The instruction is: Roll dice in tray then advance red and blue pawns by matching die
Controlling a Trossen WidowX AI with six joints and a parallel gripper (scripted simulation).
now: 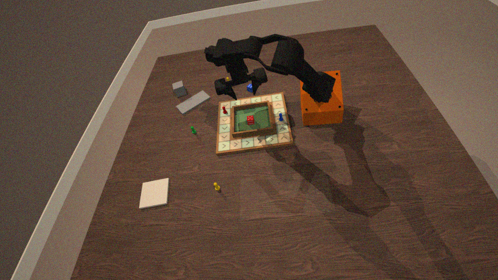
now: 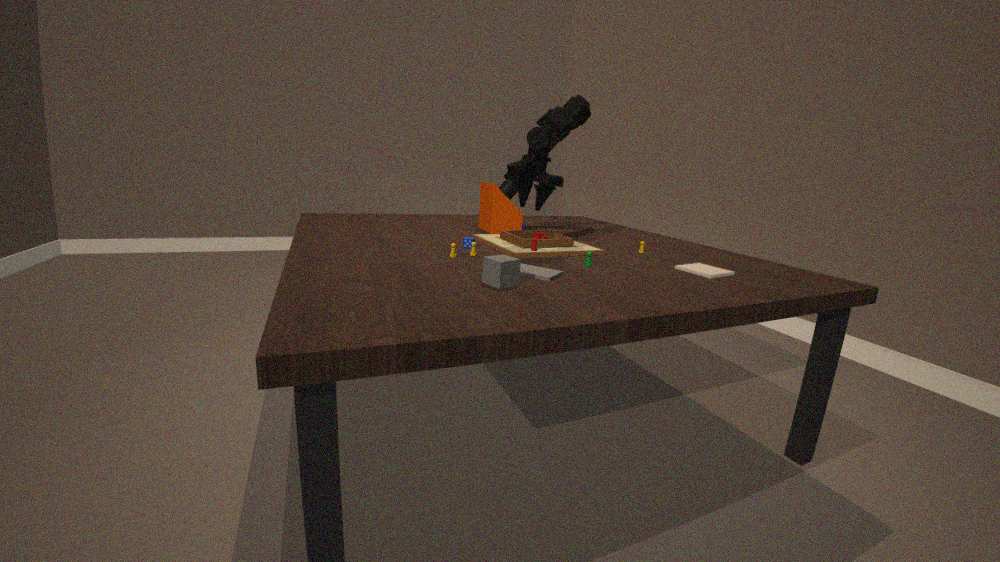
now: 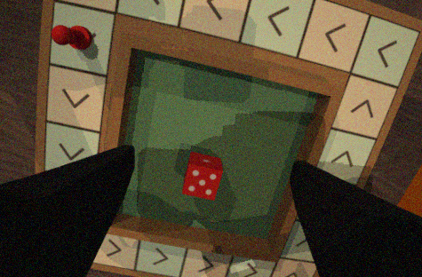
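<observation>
Now: the red pawn 10 cm ahead of my gripper tip, 8 cm below it and 4 cm to the right of it. Round my gripper tip: green pawn 24 cm ahead, 9 cm below, 4 cm to the left; then blue pawn 12 cm behind, 8 cm below, 6 cm to the left; then green tray 10 cm below, 3 cm to the left, 1 cm behind.
</observation>
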